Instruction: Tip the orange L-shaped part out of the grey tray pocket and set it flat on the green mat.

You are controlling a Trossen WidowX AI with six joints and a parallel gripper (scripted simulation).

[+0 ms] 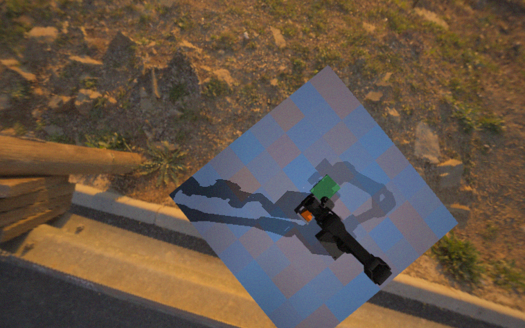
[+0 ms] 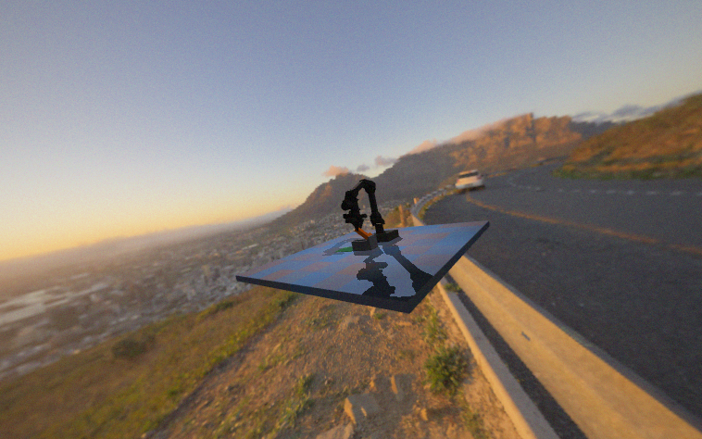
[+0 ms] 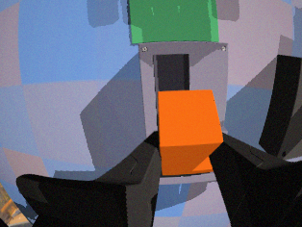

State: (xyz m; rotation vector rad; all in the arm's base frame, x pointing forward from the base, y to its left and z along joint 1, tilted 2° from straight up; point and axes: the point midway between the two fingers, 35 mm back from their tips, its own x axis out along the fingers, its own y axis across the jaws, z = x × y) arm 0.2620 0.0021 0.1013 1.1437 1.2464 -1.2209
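Right now the green mat is 150 mm below my gripper tip, 140 mm to the right of it and 10 mm behind it. Round my gripper tip: orange L-shaped part: 30 mm to the left, 30 mm below, 20 mm behind.
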